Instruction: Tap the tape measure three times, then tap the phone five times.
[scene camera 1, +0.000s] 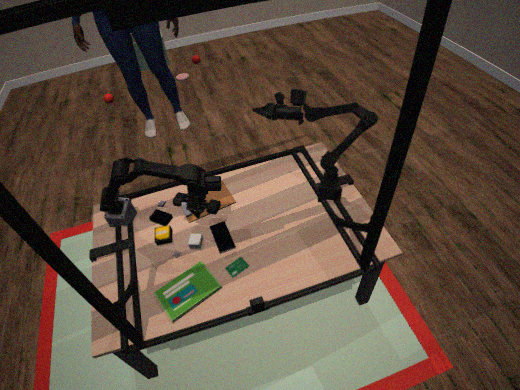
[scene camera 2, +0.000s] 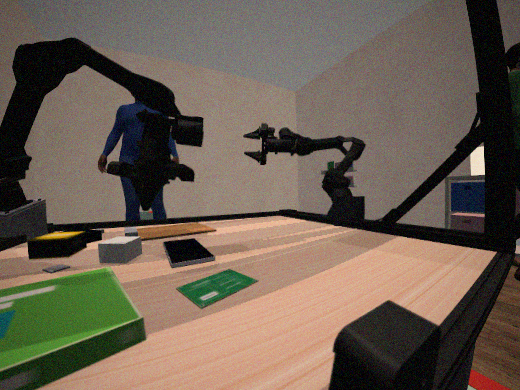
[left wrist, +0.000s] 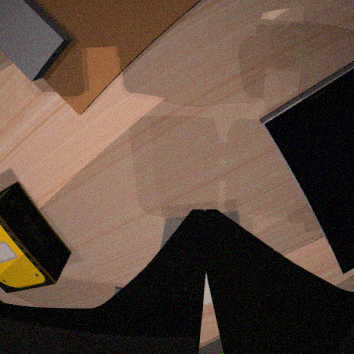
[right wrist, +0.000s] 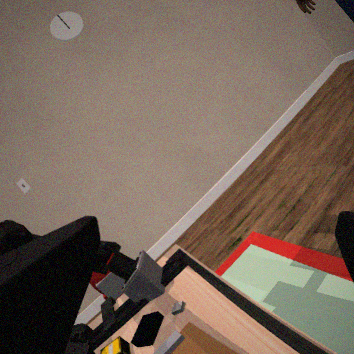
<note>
The left gripper (scene camera 2: 145, 210) is shut, holding nothing. Also in view: a black phone (scene camera 2: 185, 252). The right gripper (scene camera 2: 243, 144) is open, with nothing in its grasp. A brown board (scene camera 2: 151, 233) rests on the table.
The black phone is seen too in the left wrist view (left wrist: 305, 130). The brown board shows as well in the left wrist view (left wrist: 78, 56). The left gripper also shows in scene camera 1 (scene camera 1: 198, 217) and in the left wrist view (left wrist: 202, 221). The right wrist view does not show the black phone: it is out of frame.
</note>
